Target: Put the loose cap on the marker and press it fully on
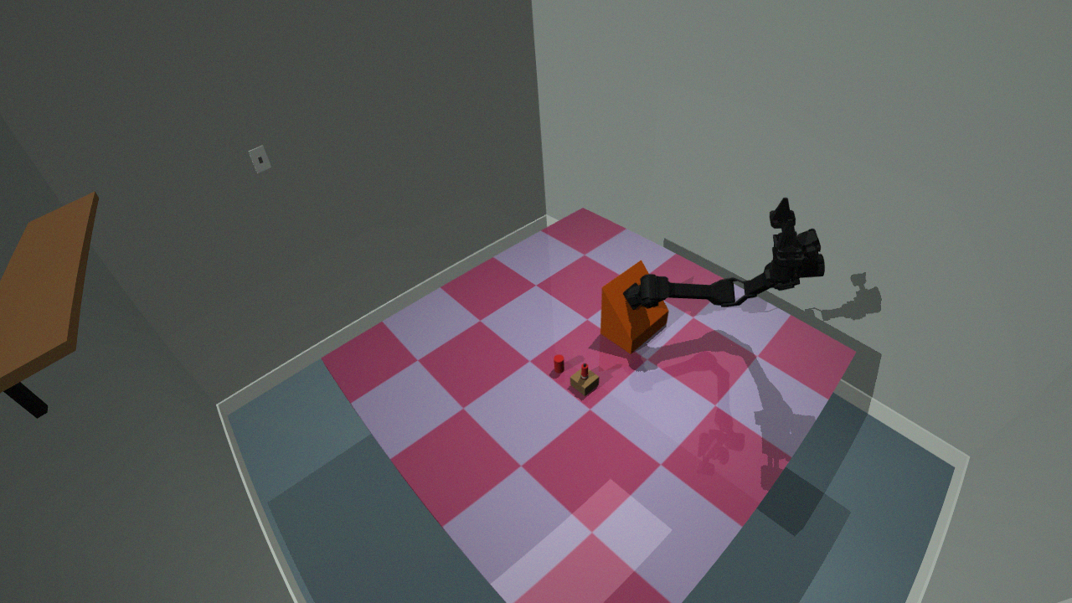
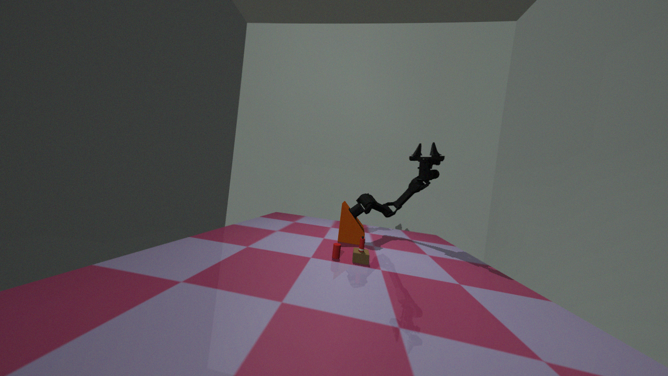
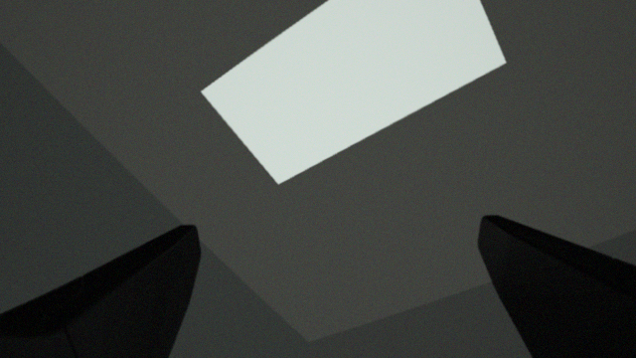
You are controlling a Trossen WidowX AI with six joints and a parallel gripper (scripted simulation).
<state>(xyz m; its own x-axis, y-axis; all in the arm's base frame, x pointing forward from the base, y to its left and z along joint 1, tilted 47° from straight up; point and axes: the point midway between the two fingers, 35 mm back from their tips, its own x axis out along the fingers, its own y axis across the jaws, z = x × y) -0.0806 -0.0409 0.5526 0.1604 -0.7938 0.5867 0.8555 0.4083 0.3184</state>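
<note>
Right now the red cap is 350 mm ahead of my gripper tip, 420 mm to the right of it and 560 mm below it. The rest, counted from my gripper tip: holder block (340 mm ahead, 320 mm to the right, 570 mm below).
</note>
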